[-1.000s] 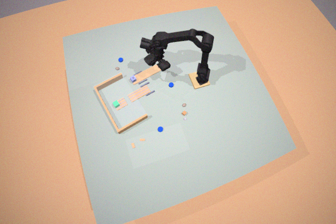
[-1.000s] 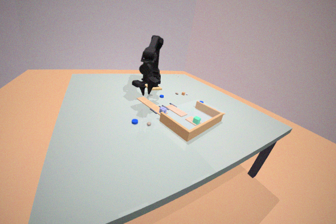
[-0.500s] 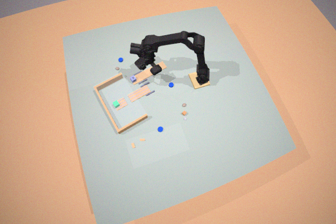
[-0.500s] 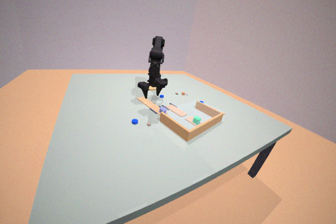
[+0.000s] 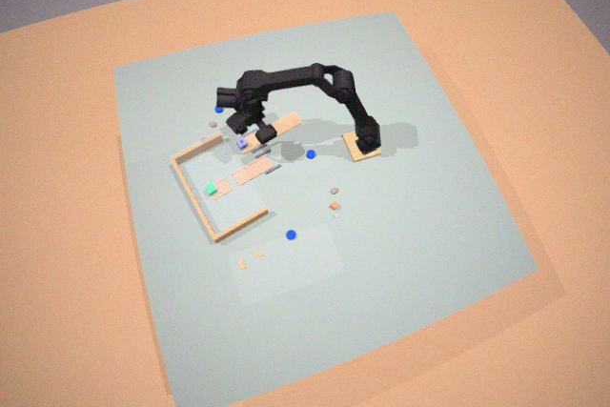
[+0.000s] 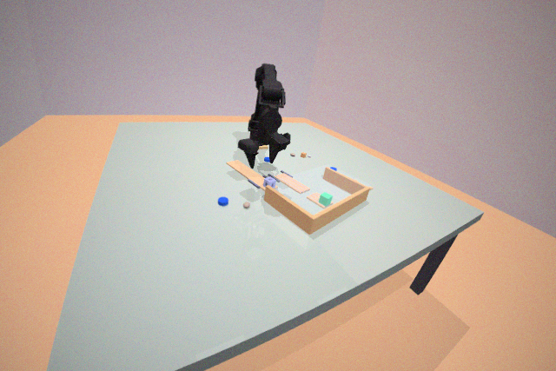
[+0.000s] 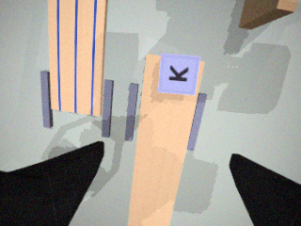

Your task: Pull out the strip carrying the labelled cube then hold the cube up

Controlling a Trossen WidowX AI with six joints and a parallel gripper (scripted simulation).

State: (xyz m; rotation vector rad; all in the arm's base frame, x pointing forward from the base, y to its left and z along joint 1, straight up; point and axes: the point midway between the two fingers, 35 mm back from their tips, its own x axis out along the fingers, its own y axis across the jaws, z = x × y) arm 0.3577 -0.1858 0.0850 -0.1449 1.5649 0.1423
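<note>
My gripper tip is 5 cm short of the lavender cube and 4 cm above it. Round my gripper tip: small orange cube: 34 cm to the left, 14 cm behind, 6 cm below; strip: 10 cm to the left, 6 cm below, 5 cm ahead.
</note>
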